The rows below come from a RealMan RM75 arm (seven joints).
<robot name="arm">
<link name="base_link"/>
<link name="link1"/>
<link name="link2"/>
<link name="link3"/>
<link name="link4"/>
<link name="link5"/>
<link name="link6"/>
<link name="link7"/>
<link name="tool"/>
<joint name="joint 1" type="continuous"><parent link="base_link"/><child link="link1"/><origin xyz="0 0 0.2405" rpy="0 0 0"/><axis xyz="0 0 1"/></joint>
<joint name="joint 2" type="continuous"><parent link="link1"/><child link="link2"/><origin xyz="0 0 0" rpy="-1.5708 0 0"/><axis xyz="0 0 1"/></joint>
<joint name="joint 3" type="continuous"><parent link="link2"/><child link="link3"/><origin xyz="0 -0.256 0" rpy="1.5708 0 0"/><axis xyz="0 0 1"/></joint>
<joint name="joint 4" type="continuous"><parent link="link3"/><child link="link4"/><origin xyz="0 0 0" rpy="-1.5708 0 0"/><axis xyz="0 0 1"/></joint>
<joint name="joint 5" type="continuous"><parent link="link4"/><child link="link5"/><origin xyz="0 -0.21 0" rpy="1.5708 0 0"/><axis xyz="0 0 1"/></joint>
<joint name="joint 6" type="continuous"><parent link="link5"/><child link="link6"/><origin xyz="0 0 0" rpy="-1.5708 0 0"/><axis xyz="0 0 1"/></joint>
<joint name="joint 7" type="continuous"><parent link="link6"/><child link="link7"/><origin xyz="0 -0.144 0" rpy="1.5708 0 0"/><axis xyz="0 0 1"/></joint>
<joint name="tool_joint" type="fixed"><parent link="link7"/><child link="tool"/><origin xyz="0 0 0" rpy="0 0 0"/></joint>
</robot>
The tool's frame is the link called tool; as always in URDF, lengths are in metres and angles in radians. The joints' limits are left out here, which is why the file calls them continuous.
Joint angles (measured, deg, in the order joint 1, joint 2, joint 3, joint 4, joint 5, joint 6, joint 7), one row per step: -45.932, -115.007, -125.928, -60.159, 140.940, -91.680, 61.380; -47.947, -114.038, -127.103, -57.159, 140.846, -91.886, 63.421; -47.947, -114.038, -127.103, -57.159, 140.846, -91.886, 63.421; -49.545, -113.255, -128.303, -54.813, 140.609, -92.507, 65.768; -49.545, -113.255, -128.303, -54.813, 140.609, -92.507, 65.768; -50.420, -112.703, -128.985, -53.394, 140.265, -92.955, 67.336; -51.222, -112.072, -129.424, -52.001, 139.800, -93.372, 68.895; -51.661, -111.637, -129.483, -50.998, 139.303, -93.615, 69.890; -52.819, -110.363, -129.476, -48.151, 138.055, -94.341, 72.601; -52.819, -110.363, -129.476, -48.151, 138.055, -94.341, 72.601; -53.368, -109.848, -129.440, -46.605, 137.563, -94.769, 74.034; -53.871, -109.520, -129.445, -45.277, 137.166, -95.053, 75.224; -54.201, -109.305, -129.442, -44.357, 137.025, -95.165, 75.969; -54.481, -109.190, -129.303, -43.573, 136.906, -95.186, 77.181; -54.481, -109.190, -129.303, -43.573, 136.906, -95.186, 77.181
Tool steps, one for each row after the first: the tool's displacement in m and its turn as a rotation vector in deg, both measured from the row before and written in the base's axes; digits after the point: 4 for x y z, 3 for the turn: 0.0032, 0.0054, 0.0014, -1.090, -0.254, -1.286; 0.0000, 0.0000, 0.0000, 0.000, 0.000, 0.000; 0.0033, 0.0033, 0.0015, -1.232, -0.460, -1.649; 0.0000, 0.0000, 0.0000, 0.000, 0.000, 0.000; 0.0019, 0.0016, 0.0013, -0.797, -0.412, -1.132; 0.0018, 0.0015, 0.0014, -0.814, -0.339, -1.213; 0.0009, 0.0006, 0.0004, -0.665, -0.268, -0.757; 0.0017, 0.0011, 0.0012, -1.917, -0.542, -1.970; 0.0000, 0.0000, 0.0000, 0.000, 0.000, 0.000; 0.0003, -0.0003, -0.0006, -1.199, -0.247, -0.915; 0.0007, -0.0003, -0.0012, -0.999, -0.308, -0.766; 0.0000, -0.0001, -0.0008, -0.612, -0.098, -0.416; 0.0001, -0.0002, -0.0014, -0.626, 0.030, -0.976; 0.0000, 0.0000, 0.0000, 0.000, 0.000, 0.000
